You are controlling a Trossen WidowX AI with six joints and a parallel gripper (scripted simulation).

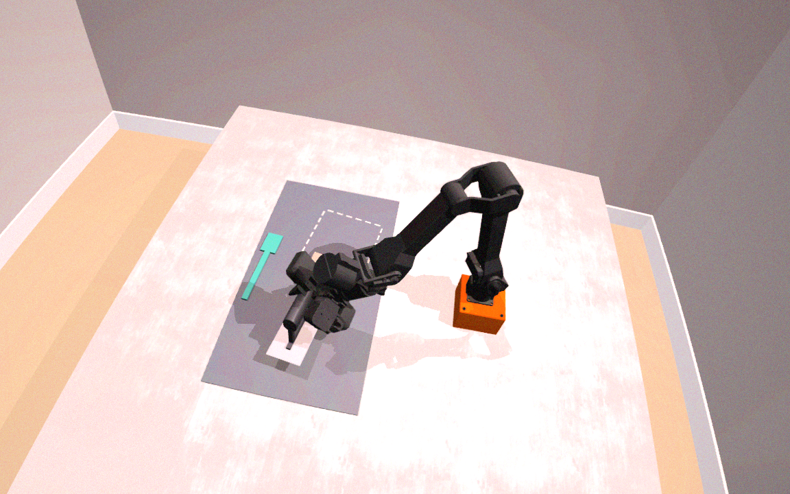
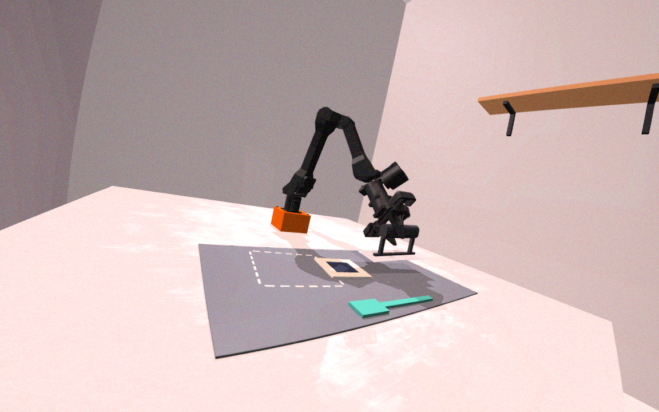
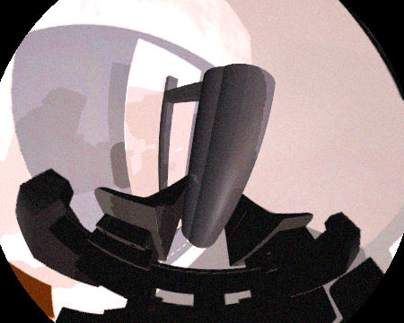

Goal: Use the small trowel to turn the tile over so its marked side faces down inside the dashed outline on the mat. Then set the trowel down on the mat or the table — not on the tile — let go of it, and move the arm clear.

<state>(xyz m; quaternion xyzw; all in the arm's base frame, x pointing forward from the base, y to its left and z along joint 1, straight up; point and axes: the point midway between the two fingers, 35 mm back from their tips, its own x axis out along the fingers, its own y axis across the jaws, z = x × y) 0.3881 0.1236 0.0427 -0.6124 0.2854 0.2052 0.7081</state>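
Right now the cream tile is 40 mm behind my gripper tip, 140 mm to the right of it and 90 mm below it. Also, from my gripper tip: grey mat: 10 mm behind, 130 mm to the right, 110 mm below; teal trowel: 120 mm ahead, 150 mm to the right, 90 mm below.
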